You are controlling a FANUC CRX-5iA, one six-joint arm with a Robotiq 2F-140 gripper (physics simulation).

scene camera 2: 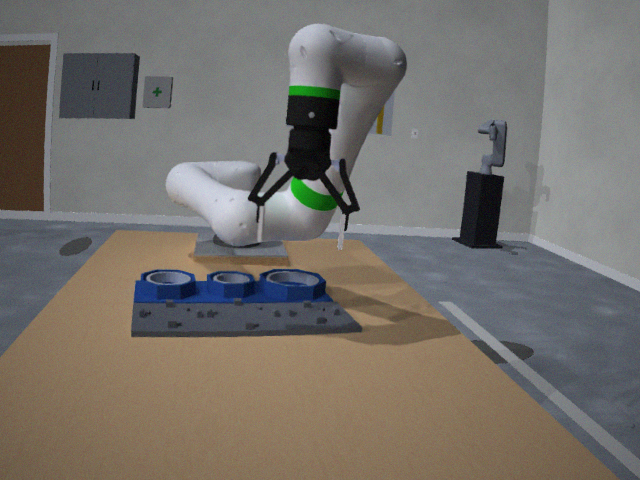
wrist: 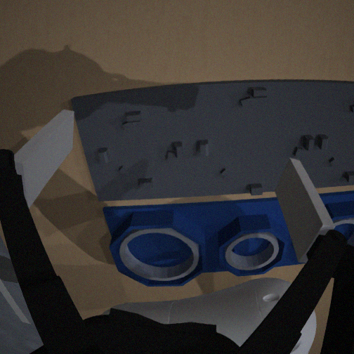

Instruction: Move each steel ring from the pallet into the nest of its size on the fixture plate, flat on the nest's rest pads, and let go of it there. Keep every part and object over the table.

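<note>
A blue pallet has octagonal holders with three steel rings: the large ring at the right in the scene view, the small ring in the middle and the medium ring at the left. The grey fixture plate lies alongside, with short posts and small pads and no ring on it. My gripper is open and empty, pointing down high above the table, toward the large ring's end. Its right finger hides part of the pallet in the wrist view.
The robot's base plate stands behind the pallet on the wooden table. My folded arm hangs low behind the gripper. The table's right edge runs beside the plates, with floor beyond. A small robot on a black pedestal stands off the table.
</note>
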